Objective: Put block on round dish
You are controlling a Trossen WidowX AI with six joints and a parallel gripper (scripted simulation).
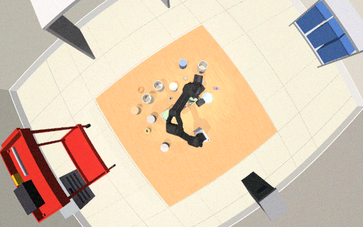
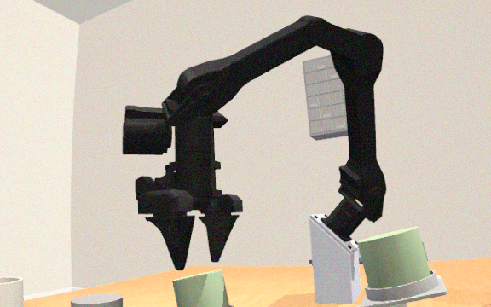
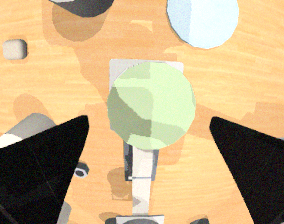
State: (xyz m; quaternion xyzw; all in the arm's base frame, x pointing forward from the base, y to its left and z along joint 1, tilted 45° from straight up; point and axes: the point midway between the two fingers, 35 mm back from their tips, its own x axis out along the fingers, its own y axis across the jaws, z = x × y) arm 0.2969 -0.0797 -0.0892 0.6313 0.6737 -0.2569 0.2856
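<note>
Right now the green cup is 2 cm to the right of my gripper tip and 4 cm below it. From my gripper tip the other things lie so: grey block 6 cm below; then pale blue round dish 7 cm behind, 11 cm to the right, 10 cm below; then balance 1 cm behind, 14 cm to the left, 7 cm below.
</note>
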